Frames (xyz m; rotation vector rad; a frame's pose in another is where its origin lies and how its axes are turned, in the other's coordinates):
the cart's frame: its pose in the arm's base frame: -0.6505 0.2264 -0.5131 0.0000 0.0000 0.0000
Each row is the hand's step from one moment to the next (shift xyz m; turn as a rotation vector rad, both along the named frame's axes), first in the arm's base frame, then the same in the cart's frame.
Working: the arm's base frame: its pose in the cart's frame: 0.6505 -0.2264 0.5131 0.0000 0.0000 0.0000

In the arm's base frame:
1: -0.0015 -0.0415 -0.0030 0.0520 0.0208 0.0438
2: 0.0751 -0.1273 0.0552 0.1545 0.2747 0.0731
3: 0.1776 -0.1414 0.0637 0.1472 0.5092 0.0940
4: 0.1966 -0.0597 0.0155 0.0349 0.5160 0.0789
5: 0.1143 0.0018 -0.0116 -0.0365 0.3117 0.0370
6: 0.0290 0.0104 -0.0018 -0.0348 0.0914 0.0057
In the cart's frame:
1: -0.0015 -0.0415 -0.0030 0.0520 0.0208 0.0438
2: 0.0751 -0.1273 0.0552 0.1545 0.2747 0.0731
3: 0.1776 -0.1414 0.0637 0.1472 0.5092 0.0940
4: 0.1966 -0.0597 0.0155 0.0349 0.5160 0.0789
5: 0.1143 0.0018 -0.0116 -0.0365 0.3117 0.0370
6: 0.0290 0.0104 -0.0018 -0.0348 0.0914 0.0057

